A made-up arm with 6 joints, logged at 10 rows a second.
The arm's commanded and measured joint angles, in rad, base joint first. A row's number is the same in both.
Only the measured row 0 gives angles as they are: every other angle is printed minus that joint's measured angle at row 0.
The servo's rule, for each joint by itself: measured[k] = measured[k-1] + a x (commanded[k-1-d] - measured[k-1]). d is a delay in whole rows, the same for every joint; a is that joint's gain. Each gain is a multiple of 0.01, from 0.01 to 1. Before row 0 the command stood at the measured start. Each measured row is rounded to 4 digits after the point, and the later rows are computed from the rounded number. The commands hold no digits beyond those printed.
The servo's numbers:
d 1
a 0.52 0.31 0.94 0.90 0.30 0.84
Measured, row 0: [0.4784, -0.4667, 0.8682, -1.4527, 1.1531, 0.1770]
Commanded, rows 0 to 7: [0.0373, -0.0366, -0.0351, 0.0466, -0.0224, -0.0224]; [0.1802, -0.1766, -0.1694, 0.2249, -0.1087, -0.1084]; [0.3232, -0.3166, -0.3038, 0.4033, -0.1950, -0.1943]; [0.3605, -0.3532, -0.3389, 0.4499, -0.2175, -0.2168]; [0.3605, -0.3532, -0.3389, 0.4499, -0.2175, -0.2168]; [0.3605, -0.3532, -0.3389, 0.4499, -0.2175, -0.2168]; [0.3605, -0.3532, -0.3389, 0.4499, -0.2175, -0.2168]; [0.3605, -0.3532, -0.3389, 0.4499, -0.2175, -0.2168]
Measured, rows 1 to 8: [0.0000, 0.0000, 0.0000, 0.0000, 0.0000, 0.0000]; [0.0194, -0.0113, -0.0330, 0.0419, -0.0067, -0.0188]; [0.1030, -0.0625, -0.1612, 0.2066, -0.0373, -0.0941]; [0.2175, -0.1413, -0.2952, 0.3836, -0.0846, -0.1783]; [0.2919, -0.2070, -0.3363, 0.4433, -0.1245, -0.2106]; [0.3276, -0.2523, -0.3387, 0.4492, -0.1524, -0.2158]; [0.3447, -0.2836, -0.3389, 0.4498, -0.1719, -0.2166]; [0.3529, -0.3052, -0.3389, 0.4499, -0.1856, -0.2168]
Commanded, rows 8 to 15: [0.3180, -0.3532, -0.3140, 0.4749, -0.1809, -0.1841]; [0.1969, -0.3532, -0.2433, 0.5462, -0.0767, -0.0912]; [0.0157, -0.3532, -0.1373, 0.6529, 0.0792, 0.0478]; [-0.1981, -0.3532, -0.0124, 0.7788, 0.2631, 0.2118]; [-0.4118, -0.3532, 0.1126, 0.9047, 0.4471, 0.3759]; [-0.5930, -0.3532, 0.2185, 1.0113, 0.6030, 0.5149]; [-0.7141, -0.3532, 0.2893, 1.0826, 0.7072, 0.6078]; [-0.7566, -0.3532, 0.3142, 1.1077, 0.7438, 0.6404]
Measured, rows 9 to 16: [0.3569, -0.3201, -0.3389, 0.4499, -0.1952, -0.2168]; [0.3367, -0.3304, -0.3155, 0.4724, -0.1909, -0.1893]; [0.2640, -0.3375, -0.2476, 0.5388, -0.1566, -0.1069]; [0.1349, -0.3424, -0.1439, 0.6415, -0.0859, 0.0230]; [-0.0383, -0.3457, -0.0203, 0.7651, 0.0188, 0.1816]; [-0.2325, -0.3480, 0.1046, 0.8907, 0.1473, 0.3448]; [-0.4200, -0.3496, 0.2117, 0.9992, 0.2840, 0.4877]; [-0.5729, -0.3507, 0.2846, 1.0743, 0.4110, 0.5886]
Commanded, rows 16 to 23: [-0.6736, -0.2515, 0.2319, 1.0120, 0.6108, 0.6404]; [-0.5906, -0.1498, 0.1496, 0.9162, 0.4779, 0.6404]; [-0.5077, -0.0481, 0.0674, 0.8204, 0.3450, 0.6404]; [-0.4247, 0.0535, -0.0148, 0.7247, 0.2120, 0.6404]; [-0.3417, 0.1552, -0.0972, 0.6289, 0.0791, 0.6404]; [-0.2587, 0.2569, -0.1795, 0.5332, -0.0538, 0.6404]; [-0.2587, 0.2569, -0.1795, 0.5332, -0.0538, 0.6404]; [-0.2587, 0.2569, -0.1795, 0.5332, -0.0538, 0.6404]
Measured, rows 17 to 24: [-0.6684, -0.3515, 0.3124, 1.1044, 0.5108, 0.6321]; [-0.6711, -0.3205, 0.2367, 1.0212, 0.5408, 0.6391]; [-0.6292, -0.2676, 0.1548, 0.9267, 0.5219, 0.6402]; [-0.5660, -0.1996, 0.0726, 0.8310, 0.4688, 0.6404]; [-0.4925, -0.1211, -0.0096, 0.7353, 0.3918, 0.6404]; [-0.4141, -0.0354, -0.0919, 0.6395, 0.2980, 0.6404]; [-0.3333, 0.0552, -0.1742, 0.5438, 0.1925, 0.6404]; [-0.2945, 0.1177, -0.1792, 0.5343, 0.1186, 0.6404]
